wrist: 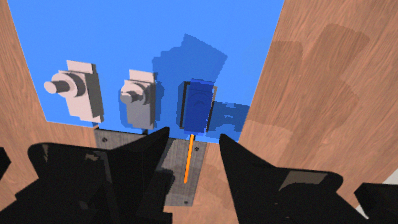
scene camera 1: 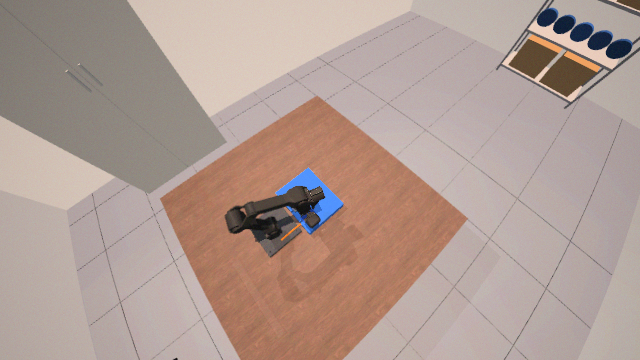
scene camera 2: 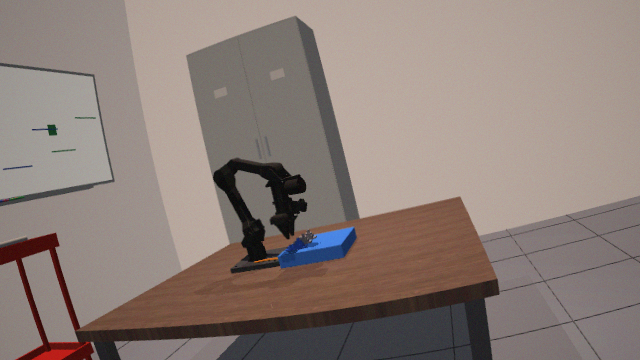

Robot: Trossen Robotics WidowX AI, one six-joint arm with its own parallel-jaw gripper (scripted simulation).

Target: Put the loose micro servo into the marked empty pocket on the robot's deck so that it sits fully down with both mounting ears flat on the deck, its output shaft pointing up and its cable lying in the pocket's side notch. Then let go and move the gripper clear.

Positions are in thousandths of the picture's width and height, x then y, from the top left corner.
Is my gripper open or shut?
Open.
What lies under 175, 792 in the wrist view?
My gripper.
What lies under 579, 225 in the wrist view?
A blue deck.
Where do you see a blue micro servo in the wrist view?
504, 426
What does my gripper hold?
Nothing.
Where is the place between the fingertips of my gripper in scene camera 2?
454, 660
